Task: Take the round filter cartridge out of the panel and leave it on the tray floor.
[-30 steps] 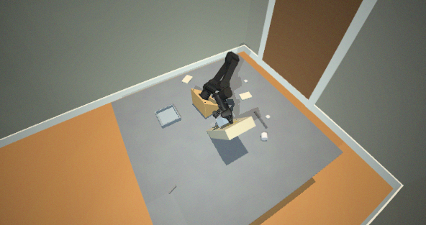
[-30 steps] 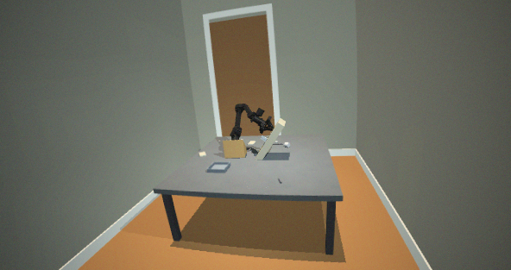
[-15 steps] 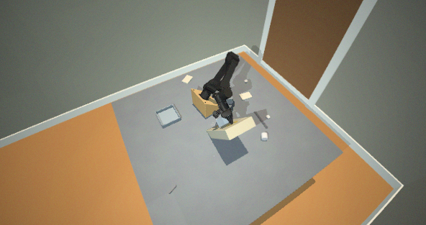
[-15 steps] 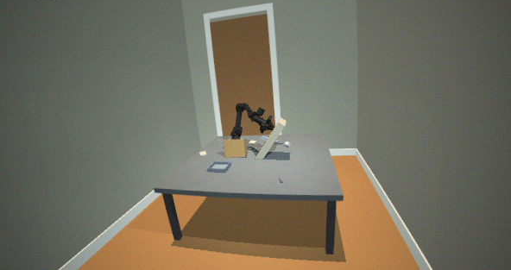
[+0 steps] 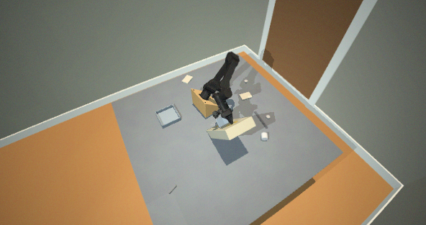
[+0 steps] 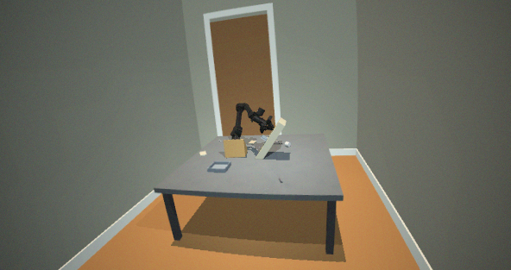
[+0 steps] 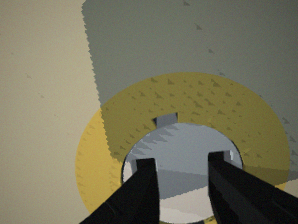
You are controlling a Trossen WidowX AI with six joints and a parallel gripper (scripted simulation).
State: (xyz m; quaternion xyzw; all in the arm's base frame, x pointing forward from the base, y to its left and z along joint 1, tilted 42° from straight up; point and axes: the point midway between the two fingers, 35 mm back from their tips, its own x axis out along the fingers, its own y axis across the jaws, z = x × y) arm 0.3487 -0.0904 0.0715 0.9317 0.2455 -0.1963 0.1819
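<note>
Now: the filter cartridge 1 cm below my gripper tip and 1 cm ahead of it. Round my gripper tip: blue-grey tray 45 cm behind, 26 cm to the right, 23 cm below; then cream service panel 8 cm below, 4 cm behind.
</note>
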